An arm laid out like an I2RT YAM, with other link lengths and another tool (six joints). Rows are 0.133 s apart.
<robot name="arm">
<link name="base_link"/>
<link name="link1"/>
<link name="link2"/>
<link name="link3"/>
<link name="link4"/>
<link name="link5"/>
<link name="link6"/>
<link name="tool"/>
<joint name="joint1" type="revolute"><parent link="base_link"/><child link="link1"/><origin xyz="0 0 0.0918"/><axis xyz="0 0 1"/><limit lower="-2.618" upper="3.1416"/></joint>
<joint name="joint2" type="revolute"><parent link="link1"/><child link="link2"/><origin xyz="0.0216 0.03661 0.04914"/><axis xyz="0 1 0"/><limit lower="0" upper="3.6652"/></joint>
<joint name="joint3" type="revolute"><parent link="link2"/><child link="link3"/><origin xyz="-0.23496 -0.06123 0"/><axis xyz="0 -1 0"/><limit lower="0" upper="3.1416"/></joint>
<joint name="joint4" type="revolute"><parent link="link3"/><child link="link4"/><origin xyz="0.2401 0.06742 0.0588"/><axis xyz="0 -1 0"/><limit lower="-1.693" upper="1.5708"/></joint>
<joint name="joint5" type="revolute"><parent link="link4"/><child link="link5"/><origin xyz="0.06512 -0.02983 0.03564"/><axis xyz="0 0 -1"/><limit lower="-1.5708" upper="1.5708"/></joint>
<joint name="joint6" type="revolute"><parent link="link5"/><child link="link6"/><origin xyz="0.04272 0 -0.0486"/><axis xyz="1 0 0"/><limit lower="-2.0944" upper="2.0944"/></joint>
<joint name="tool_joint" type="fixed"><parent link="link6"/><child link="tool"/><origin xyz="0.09 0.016 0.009" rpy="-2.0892 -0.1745 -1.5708"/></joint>
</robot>
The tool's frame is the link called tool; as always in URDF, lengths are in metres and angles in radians.
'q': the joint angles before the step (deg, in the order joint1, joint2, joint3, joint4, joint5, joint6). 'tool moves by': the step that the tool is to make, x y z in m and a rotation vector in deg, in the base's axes. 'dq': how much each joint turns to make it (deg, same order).
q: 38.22 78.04 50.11 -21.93 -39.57 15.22
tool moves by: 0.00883 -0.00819 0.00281 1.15 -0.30 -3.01
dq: -2.10 -1.62 -1.43 1.71 0.04 1.51
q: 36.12 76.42 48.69 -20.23 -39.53 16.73
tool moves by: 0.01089 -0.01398 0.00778 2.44 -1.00 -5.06
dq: -3.04 -3.87 -2.89 3.24 0.37 3.17
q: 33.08 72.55 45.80 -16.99 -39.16 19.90
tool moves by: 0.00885 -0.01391 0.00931 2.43 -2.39 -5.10
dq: -2.53 -4.56 -3.15 3.72 1.40 2.93
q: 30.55 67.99 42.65 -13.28 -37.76 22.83
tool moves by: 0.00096 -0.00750 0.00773 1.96 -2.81 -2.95
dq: -0.70 -4.12 -2.86 3.33 1.64 1.95
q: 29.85 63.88 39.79 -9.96 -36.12 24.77
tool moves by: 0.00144 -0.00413 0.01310 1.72 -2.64 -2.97
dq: 0.15 -3.48 -1.00 1.92 2.56 2.18
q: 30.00 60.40 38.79 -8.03 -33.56 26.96
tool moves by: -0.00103 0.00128 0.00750 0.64 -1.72 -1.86
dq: 1.48 -1.79 -0.36 1.18 3.10 1.53
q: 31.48 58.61 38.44 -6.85 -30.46 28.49
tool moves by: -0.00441 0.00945 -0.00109 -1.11 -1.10 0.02
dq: 3.26 0.54 0.26 0.66 3.58 0.11
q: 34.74 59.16 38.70 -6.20 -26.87 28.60
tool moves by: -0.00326 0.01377 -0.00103 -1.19 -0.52 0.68
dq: 3.55 2.22 1.44 0.57 3.13 0.18
